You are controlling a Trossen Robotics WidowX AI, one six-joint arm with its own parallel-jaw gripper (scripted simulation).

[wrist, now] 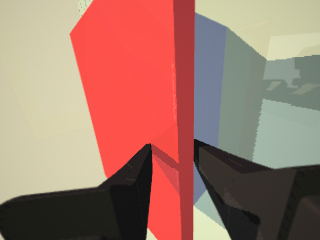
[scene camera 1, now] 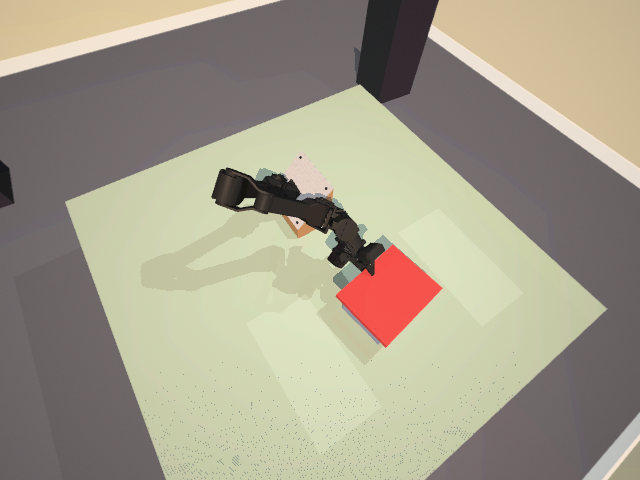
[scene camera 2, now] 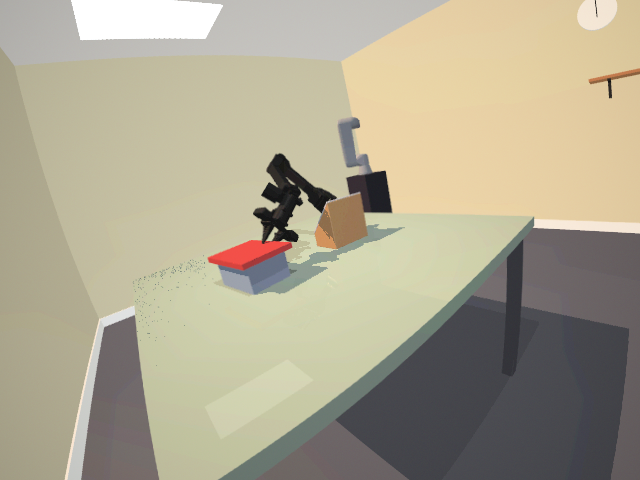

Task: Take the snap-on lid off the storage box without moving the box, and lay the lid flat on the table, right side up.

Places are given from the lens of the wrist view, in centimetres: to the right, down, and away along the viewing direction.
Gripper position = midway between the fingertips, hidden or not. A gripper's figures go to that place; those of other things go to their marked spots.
my gripper (wrist: 170, 146): 1, 2, 11
red lid (wrist: 137, 71): -2, -4, 9
